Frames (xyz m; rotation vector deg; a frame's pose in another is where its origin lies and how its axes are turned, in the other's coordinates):
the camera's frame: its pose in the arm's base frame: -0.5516 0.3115 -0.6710 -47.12 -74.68 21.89
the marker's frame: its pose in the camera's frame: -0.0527 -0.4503 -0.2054 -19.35 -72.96 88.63
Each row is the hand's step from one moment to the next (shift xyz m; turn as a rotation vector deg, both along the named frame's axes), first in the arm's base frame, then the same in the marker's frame.
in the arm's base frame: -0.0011 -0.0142 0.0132 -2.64 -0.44 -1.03
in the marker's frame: -0.0168 0.0004 0.0097 1.51 -1.06 2.20
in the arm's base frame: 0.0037 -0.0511 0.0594 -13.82 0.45 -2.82
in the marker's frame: -0.0730 0.0010 0.0286 6.80 -8.28 9.19
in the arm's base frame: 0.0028 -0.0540 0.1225 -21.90 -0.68 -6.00
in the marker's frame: -0.1284 -0.0291 0.0243 11.53 -11.61 15.76
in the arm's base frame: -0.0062 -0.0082 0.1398 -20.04 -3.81 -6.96
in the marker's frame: -0.1221 -0.0686 -0.0054 10.53 -8.18 16.93
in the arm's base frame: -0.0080 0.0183 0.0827 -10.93 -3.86 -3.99
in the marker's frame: -0.0616 -0.0560 -0.0174 5.19 -3.40 10.57
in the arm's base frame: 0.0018 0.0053 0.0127 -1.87 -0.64 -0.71
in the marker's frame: -0.0094 -0.0079 -0.0065 0.92 -0.58 1.80
